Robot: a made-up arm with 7 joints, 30 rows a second.
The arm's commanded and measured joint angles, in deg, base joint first. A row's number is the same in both.
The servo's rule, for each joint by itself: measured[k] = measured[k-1] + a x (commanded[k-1-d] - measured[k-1]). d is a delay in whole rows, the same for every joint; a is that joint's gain. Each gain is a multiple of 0.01, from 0.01 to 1. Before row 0 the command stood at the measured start. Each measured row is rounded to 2 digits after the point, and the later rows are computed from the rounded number. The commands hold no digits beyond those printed.
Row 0, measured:
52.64, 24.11, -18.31, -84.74, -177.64, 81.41, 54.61
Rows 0 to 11, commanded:
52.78, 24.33, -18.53, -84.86, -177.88, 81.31, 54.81
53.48, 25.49, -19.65, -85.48, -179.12, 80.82, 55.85
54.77, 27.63, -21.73, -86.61, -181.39, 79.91, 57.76
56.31, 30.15, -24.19, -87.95, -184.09, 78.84, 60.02
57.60, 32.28, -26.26, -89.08, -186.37, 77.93, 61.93
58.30, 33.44, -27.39, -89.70, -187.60, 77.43, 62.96
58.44, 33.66, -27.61, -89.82, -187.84, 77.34, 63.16
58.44, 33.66, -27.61, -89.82, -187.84, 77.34, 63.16
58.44, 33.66, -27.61, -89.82, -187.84, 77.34, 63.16
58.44, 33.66, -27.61, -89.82, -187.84, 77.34, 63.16
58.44, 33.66, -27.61, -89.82, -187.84, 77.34, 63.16
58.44, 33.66, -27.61, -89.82, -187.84, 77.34, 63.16
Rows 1 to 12, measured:
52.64, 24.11, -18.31, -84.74, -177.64, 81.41, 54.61
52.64, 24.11, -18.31, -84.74, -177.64, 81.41, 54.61
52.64, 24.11, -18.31, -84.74, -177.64, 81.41, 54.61
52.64, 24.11, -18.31, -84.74, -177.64, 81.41, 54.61
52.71, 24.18, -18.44, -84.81, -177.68, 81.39, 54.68
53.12, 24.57, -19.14, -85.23, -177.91, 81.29, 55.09
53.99, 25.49, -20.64, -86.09, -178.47, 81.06, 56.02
55.22, 26.89, -22.70, -87.24, -179.37, 80.68, 57.42
56.48, 28.51, -24.76, -88.38, -180.49, 80.21, 59.00
57.44, 29.99, -26.29, -89.20, -181.63, 79.74, 60.39
57.97, 31.09, -27.06, -89.58, -182.62, 79.33, 61.36
58.22, 31.86, -27.38, -89.73, -183.46, 78.99, 61.99
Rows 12 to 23, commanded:
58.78, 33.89, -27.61, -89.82, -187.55, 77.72, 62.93
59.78, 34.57, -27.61, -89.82, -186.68, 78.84, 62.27
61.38, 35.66, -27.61, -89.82, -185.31, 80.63, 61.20
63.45, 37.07, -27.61, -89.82, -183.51, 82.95, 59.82
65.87, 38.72, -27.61, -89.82, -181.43, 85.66, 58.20
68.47, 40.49, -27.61, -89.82, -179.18, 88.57, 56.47
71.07, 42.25, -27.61, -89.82, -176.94, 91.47, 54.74
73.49, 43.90, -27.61, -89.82, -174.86, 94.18, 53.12
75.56, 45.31, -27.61, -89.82, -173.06, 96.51, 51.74
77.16, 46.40, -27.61, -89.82, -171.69, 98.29, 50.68
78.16, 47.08, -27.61, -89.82, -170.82, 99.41, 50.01
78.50, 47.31, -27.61, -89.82, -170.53, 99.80, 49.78
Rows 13 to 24, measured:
58.34, 32.40, -27.51, -89.79, -184.16, 78.71, 62.40
58.39, 32.78, -27.57, -89.81, -184.75, 78.48, 62.67
58.42, 33.04, -27.59, -89.82, -185.24, 78.29, 62.84
58.43, 33.23, -27.60, -89.82, -185.66, 78.13, 62.95
58.62, 33.43, -27.61, -89.82, -185.96, 78.06, 62.94
59.23, 33.77, -27.61, -89.82, -186.08, 78.19, 62.71
60.37, 34.34, -27.61, -89.82, -185.96, 78.60, 62.18
62.00, 35.16, -27.61, -89.82, -185.57, 79.34, 61.35
64.05, 36.23, -27.61, -89.82, -184.91, 80.41, 60.25
66.39, 37.51, -27.61, -89.82, -183.99, 81.80, 58.93
68.87, 38.93, -27.61, -89.82, -182.86, 83.44, 57.46
71.32, 40.42, -27.61, -89.82, -181.58, 85.27, 55.94

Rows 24 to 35, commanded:
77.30, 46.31, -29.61, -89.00, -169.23, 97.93, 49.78
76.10, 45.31, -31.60, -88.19, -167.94, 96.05, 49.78
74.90, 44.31, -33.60, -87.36, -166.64, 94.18, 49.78
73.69, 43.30, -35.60, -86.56, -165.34, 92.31, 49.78
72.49, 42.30, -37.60, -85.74, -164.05, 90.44, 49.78
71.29, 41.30, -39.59, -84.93, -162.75, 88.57, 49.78
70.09, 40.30, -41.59, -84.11, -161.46, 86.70, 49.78
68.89, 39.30, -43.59, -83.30, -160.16, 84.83, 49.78
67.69, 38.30, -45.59, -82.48, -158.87, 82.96, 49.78
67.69, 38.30, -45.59, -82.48, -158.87, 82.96, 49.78
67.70, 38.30, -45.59, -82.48, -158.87, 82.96, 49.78
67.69, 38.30, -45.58, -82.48, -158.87, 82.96, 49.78
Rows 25 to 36, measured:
73.57, 41.89, -27.61, -89.82, -180.22, 87.18, 54.47
75.47, 43.24, -27.61, -89.82, -178.86, 89.07, 53.14
76.90, 44.39, -27.61, -89.82, -177.57, 90.83, 52.04
77.75, 45.27, -27.61, -89.82, -176.44, 92.35, 51.25
77.51, 45.58, -28.77, -89.31, -175.29, 93.30, 50.74
76.76, 45.50, -30.41, -88.62, -174.11, 93.77, 50.40
75.77, 45.14, -32.26, -87.84, -172.91, 93.84, 50.18
74.67, 44.59, -34.20, -87.05, -171.70, 93.58, 50.04
73.51, 43.90, -36.17, -86.24, -170.48, 93.05, 49.95
72.33, 43.12, -38.15, -85.43, -169.24, 92.29, 49.89
71.14, 42.27, -40.15, -84.61, -168.00, 91.34, 49.85
69.95, 41.38, -42.15, -83.80, -166.75, 90.23, 49.83

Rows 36 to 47, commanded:
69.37, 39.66, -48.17, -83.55, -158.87, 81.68, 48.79
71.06, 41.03, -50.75, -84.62, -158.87, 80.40, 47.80
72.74, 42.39, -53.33, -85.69, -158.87, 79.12, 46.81
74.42, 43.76, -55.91, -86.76, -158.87, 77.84, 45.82
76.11, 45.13, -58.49, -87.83, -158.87, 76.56, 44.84
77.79, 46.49, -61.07, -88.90, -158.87, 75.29, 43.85
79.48, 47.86, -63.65, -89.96, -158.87, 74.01, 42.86
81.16, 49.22, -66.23, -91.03, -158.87, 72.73, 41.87
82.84, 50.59, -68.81, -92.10, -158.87, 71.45, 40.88
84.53, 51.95, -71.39, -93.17, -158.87, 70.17, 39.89
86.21, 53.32, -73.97, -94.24, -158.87, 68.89, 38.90
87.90, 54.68, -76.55, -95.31, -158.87, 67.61, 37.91
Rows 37 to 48, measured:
68.75, 40.46, -44.15, -82.98, -165.49, 88.99, 49.81
68.19, 39.81, -44.99, -82.67, -164.43, 87.96, 49.80
67.93, 39.36, -45.34, -82.55, -163.54, 87.11, 49.79
67.80, 39.04, -45.48, -82.51, -162.79, 86.40, 49.79
68.63, 39.23, -47.04, -83.15, -162.16, 85.60, 49.44
69.92, 39.77, -49.19, -84.06, -161.63, 84.72, 48.87
71.41, 40.56, -51.59, -85.07, -161.19, 83.77, 48.15
73.01, 41.52, -54.10, -86.12, -160.82, 82.76, 47.33
74.65, 42.60, -56.65, -87.18, -160.51, 81.71, 46.46
76.31, 43.77, -59.21, -88.25, -160.25, 80.62, 45.55
77.99, 45.00, -61.79, -89.31, -160.03, 79.50, 44.61
79.67, 46.27, -64.37, -90.38, -159.84, 78.35, 43.65

